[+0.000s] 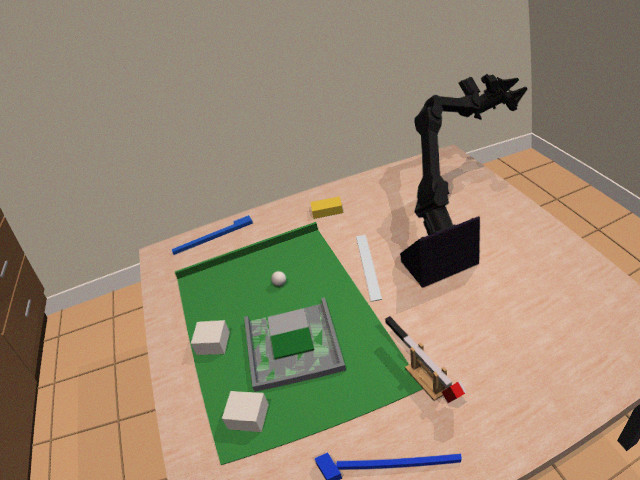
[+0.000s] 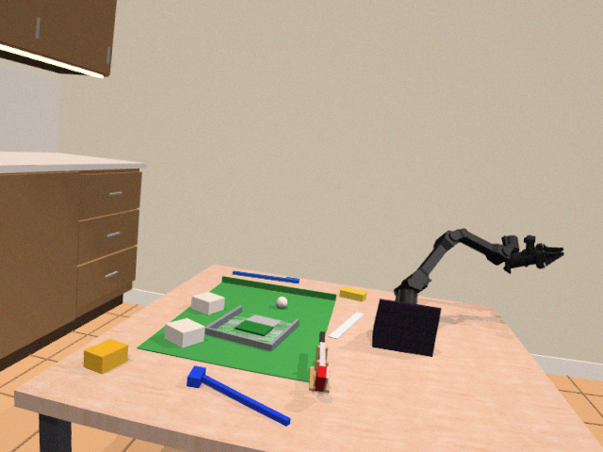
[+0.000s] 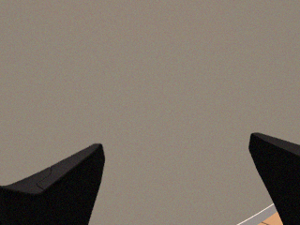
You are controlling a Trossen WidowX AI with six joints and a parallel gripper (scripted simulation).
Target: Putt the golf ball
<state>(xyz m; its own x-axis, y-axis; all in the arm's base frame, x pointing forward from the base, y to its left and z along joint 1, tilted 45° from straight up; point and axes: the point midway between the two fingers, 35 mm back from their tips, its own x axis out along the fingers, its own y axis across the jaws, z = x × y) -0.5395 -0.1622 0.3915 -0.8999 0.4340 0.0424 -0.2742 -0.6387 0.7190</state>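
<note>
Right now the white golf ball is 99 cm ahead of my gripper tip, 23 cm to the left of it and 31 cm below it. From my gripper tip the other things lie so: white strip: 74 cm ahead, 26 cm to the left, 33 cm below; yellow block: 76 cm ahead, 8 cm to the right, 32 cm below; red putter: 76 cm ahead, 70 cm to the left, 27 cm below.
</note>
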